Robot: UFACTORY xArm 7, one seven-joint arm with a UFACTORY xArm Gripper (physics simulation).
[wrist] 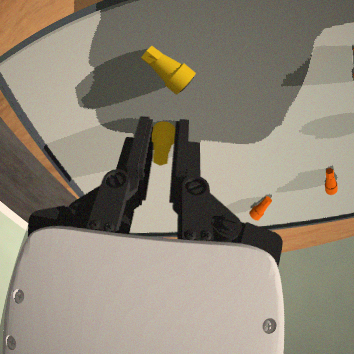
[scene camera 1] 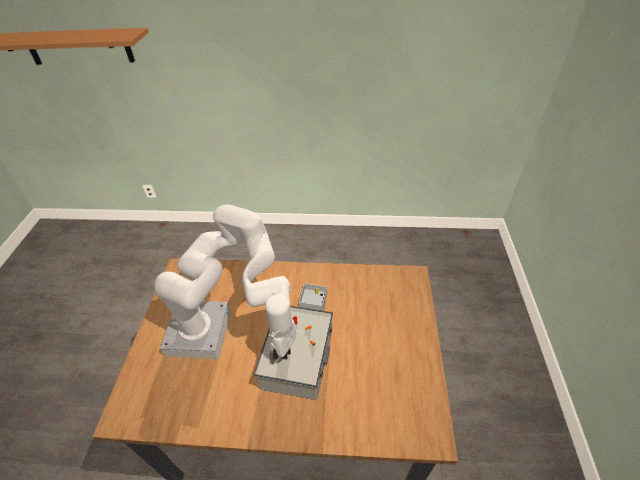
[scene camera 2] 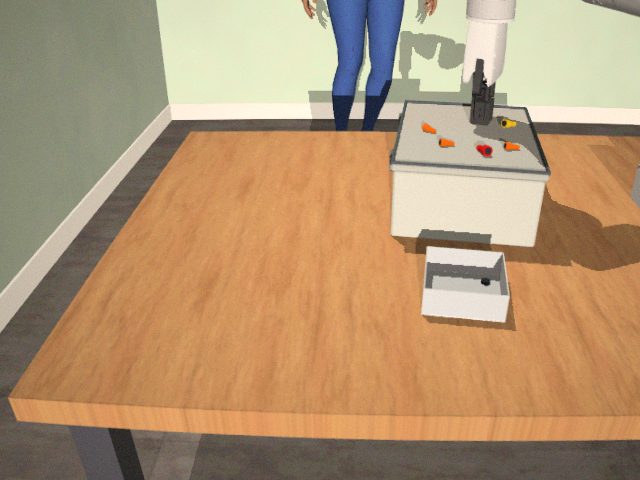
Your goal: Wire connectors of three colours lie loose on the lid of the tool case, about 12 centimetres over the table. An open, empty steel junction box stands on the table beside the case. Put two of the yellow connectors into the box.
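Places are measured from the arm's base along level axes (x ahead, y left, z up), in millimetres.
Where they show: gripper, fingertip midpoint: (wrist: 163,135) (scene camera 1: 285,354) (scene camera 2: 480,122); arm's base at its link origin: (scene camera 1: 194,326).
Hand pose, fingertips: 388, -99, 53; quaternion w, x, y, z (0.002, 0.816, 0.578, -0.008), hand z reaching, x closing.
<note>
Each offset is from my fingertips to the top centre of the thing, as dx, dy, dz.
My gripper (scene camera 1: 279,357) (scene camera 2: 481,121) (wrist: 163,135) is shut on a yellow connector @[-4, +2, +24] (wrist: 162,141), its fingertips low over the grey lid @[+32, +54, +3] (scene camera 1: 301,373) (scene camera 2: 449,116) (wrist: 225,165) of the tool case. A second yellow connector @[-45, +16, +14] (scene camera 2: 508,123) (wrist: 170,70) lies on the lid close beside the gripper; the arm hides it in scene camera 1. The steel junction box @[+41, +336, -81] (scene camera 1: 311,306) (scene camera 2: 462,305) stands on the table by the case's end. Another yellow connector @[+49, +375, -93] (scene camera 1: 316,290) lies inside the box against the far wall; it does not show in scene camera 2.
A red connector @[+10, +142, +15] (scene camera 1: 295,320) (scene camera 2: 484,150) lies on the lid. Three orange connectors also lie there: one @[+87, +59, +11] (scene camera 1: 312,343) (scene camera 2: 428,128), another @[+63, +118, +11] (scene camera 1: 308,327) (scene camera 2: 446,143) and a third @[-34, +120, +11] (scene camera 2: 511,146) near the red one. A person (scene camera 2: 361,41) stands beyond the table.
</note>
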